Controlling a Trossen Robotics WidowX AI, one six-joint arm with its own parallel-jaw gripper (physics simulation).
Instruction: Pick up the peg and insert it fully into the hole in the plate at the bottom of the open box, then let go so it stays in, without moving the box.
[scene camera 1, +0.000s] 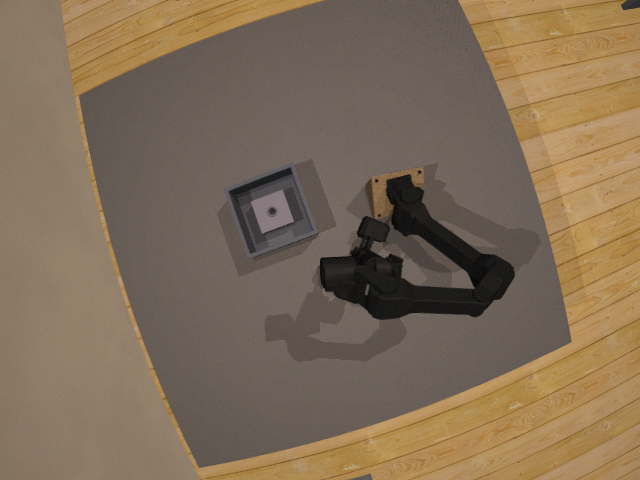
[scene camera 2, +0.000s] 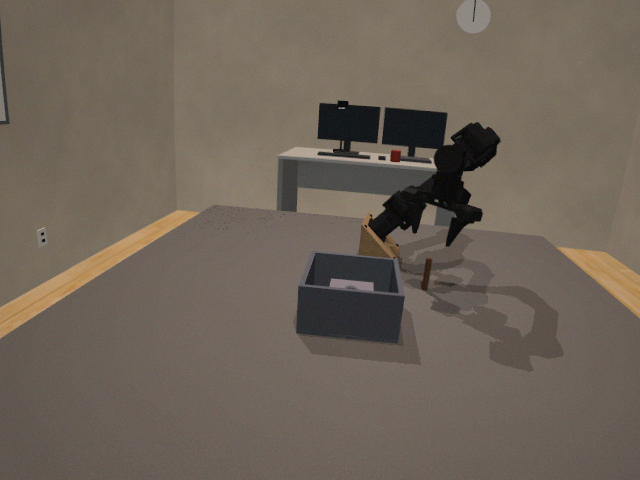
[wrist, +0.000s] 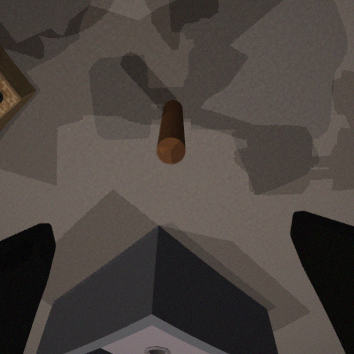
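Where they show: gripper, between the fingertips: (scene camera 1: 353, 254) (scene camera 2: 430, 239) (wrist: 173, 231); arm's base, origin of its link: (scene camera 1: 399, 187) (scene camera 2: 376, 230).
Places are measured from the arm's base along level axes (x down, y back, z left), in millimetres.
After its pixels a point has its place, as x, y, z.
Note:
The brown peg (scene camera 2: 426, 274) @[47, -160, 136] (wrist: 171, 151) @[10, -154, 137] stands upright on the grey surface, outside the box and between it and the arm's base. The open grey box (scene camera 1: 306, 203) @[-8, -240, -17] (scene camera 2: 349, 315) @[40, -427, -14] (wrist: 110, 295) @[35, -234, 8] stands upright; at its bottom lies the pale plate (scene camera 1: 281, 200) @[32, -302, -45] (scene camera 2: 337, 284) @[32, -318, -55] (wrist: 145, 339) @[32, -305, -15] with a round hole (scene camera 1: 272, 210) (wrist: 157, 351). My gripper (scene camera 2: 432, 238) @[-40, -162, 132] (wrist: 173, 231) @[-40, -162, 132] is open and empty, above the peg's height. In the wrist view the peg shows beyond the line between the fingertips, roughly midway across. In the first scene view the arm hides the peg and fingers.
The wooden base block (scene camera 1: 379, 200) @[20, -56, 20] (scene camera 2: 373, 248) @[29, -72, 0] (wrist: 9, 100) @[58, -69, 60] of the arm stands near the peg, behind the box in the second scene view. The box walls rise around the plate. A desk (scene camera 2: 310, 158) with two monitors stands in the background.

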